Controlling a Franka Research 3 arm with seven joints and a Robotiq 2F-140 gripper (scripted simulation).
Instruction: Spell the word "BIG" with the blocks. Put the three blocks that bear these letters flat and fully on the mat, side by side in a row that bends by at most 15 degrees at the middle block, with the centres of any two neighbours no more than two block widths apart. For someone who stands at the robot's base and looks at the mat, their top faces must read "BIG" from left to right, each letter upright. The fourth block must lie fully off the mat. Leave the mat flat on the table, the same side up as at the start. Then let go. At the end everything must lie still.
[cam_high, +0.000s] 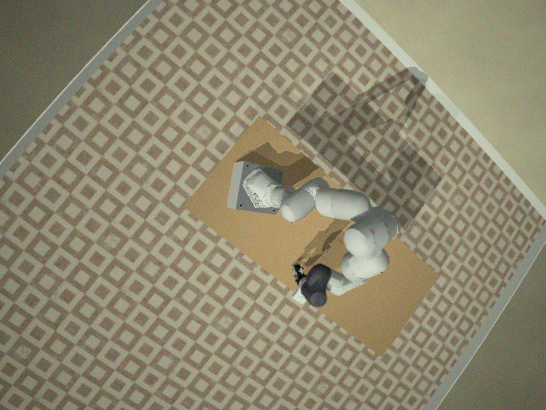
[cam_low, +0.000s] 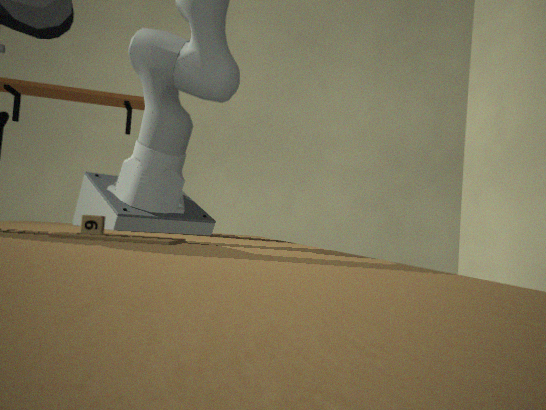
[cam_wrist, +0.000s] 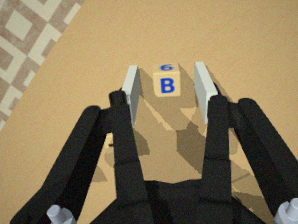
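My hand is 25 cm to the right of the thin mat, 3 cm short of it and 3 cm above it.
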